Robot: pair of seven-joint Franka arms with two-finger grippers.
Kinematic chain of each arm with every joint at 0, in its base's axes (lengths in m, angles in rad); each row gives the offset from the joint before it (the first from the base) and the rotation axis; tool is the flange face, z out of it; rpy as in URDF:
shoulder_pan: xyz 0 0 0.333 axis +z
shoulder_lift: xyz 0 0 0 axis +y
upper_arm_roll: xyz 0 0 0.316 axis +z
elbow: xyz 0.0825 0 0 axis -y
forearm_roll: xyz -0.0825 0 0.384 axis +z
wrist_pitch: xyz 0 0 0 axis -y
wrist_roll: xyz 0.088 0 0 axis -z
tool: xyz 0 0 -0.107 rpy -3.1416 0 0
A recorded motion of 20 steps. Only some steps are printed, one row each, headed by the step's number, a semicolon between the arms.
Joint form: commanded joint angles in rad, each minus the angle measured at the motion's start. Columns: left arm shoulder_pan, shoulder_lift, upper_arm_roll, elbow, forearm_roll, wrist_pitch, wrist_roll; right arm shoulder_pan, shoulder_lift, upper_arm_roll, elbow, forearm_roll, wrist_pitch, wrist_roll.
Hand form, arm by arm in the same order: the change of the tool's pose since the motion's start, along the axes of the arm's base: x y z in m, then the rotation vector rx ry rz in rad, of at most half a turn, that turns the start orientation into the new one. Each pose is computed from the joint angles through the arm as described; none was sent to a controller.
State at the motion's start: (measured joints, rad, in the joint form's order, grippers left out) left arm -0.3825 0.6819 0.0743 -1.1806 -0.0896 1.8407 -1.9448; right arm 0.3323 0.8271 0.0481 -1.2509 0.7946 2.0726 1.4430
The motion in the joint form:
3: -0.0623 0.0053 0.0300 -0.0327 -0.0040 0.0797 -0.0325; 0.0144 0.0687 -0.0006 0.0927 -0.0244 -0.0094 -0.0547
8: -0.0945 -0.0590 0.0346 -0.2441 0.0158 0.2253 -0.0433; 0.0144 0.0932 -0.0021 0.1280 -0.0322 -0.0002 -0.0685
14: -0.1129 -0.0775 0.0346 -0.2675 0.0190 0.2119 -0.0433; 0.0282 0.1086 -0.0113 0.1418 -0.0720 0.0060 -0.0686
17: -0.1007 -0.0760 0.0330 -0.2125 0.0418 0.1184 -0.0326; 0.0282 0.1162 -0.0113 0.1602 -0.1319 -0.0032 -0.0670
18: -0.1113 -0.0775 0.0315 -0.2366 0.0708 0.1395 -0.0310; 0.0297 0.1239 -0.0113 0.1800 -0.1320 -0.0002 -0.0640
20: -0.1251 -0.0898 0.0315 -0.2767 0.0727 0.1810 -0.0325; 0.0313 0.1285 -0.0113 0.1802 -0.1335 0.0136 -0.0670
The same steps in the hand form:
3: -0.0064 -0.0284 -0.0117 0.0024 -0.0456 -0.0011; 0.0088 0.0133 -0.0101 -0.0025 -0.0582 0.0694
8: -0.0334 -0.0311 -0.0518 0.0214 -0.0513 -0.0114; 0.0153 0.0132 -0.0121 -0.0051 -0.0869 0.0754
14: -0.0441 -0.0401 -0.0507 0.0287 -0.0347 -0.0302; 0.0151 0.0172 -0.0188 -0.0448 -0.1049 0.0992
17: -0.0403 -0.0337 -0.0342 0.0597 -0.0035 -0.0436; 0.0169 0.0160 -0.0184 -0.0896 -0.1256 0.1317
18: -0.0449 -0.0381 -0.0426 0.0842 -0.0115 -0.0683; 0.0198 0.0179 -0.0147 -0.0862 -0.1376 0.1277
20: -0.0520 -0.0445 -0.0490 0.0800 -0.0251 -0.0802; 0.0206 0.0183 -0.0174 -0.0891 -0.1467 0.1242

